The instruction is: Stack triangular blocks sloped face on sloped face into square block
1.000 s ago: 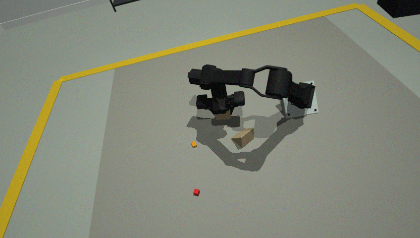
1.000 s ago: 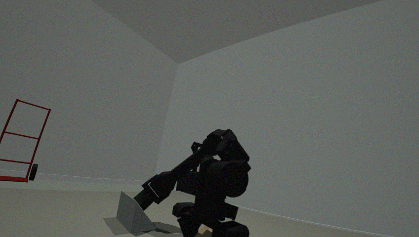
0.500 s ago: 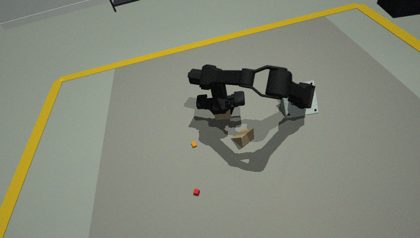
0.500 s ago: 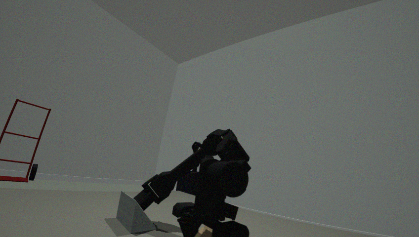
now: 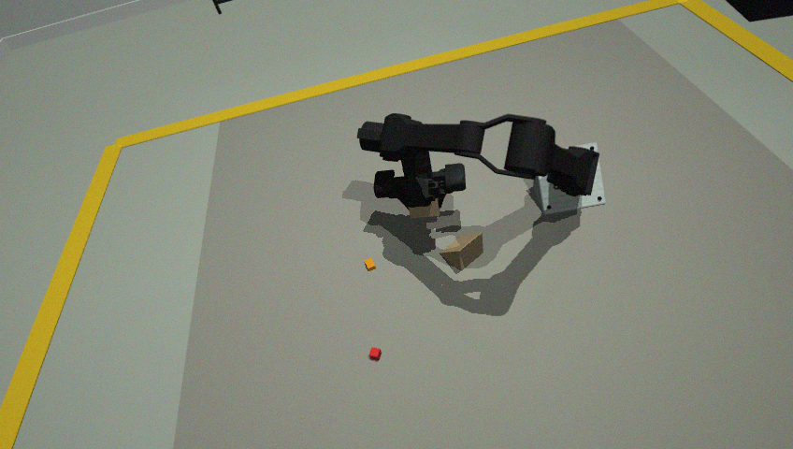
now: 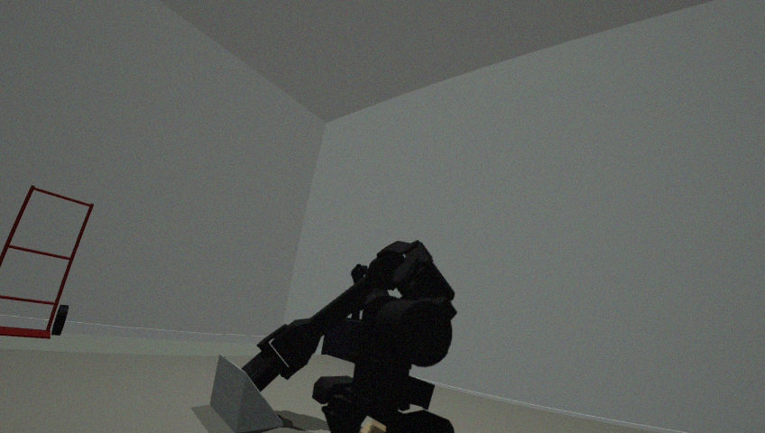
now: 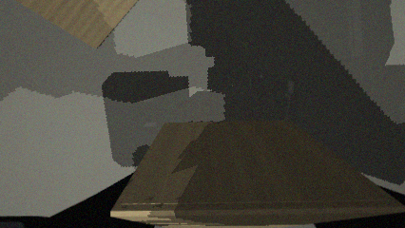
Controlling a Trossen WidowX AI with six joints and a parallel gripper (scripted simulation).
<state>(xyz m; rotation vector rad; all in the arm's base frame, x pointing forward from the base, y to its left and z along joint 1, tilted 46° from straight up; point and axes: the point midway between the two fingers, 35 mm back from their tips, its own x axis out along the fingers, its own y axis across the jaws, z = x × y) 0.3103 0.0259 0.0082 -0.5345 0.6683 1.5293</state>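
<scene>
The orange cube lies 13 cm ahead of my gripper tip, 12 cm to the left of it and 3 cm below it.
</scene>
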